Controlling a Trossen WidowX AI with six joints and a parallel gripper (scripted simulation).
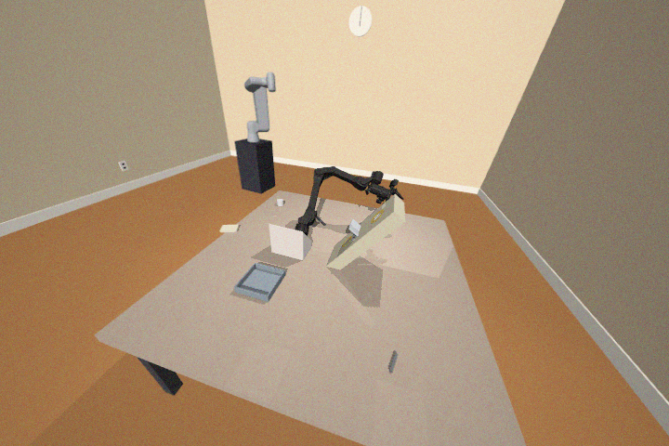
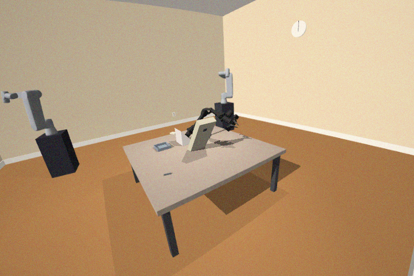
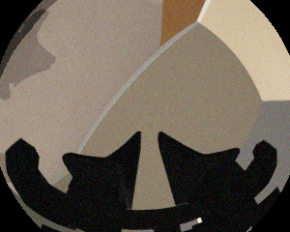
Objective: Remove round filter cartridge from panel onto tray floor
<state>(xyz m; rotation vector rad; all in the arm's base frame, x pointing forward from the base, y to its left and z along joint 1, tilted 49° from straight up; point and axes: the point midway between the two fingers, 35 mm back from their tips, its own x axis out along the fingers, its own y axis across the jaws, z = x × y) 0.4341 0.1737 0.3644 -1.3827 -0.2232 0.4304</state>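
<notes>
Now: gripper tip 7 cm past the filter cartridge, 35 cm to the left of it and 4 cm below it. The rest, counted from my gripper tip: small dark grey stick: 11 cm ahead, 78 cm to the right, 22 cm below; then blue-grey tray: 48 cm behind, 68 cm to the right, 22 cm below; then small white cylinder: 82 cm behind, 2 cm to the right, 21 cm below.
</notes>
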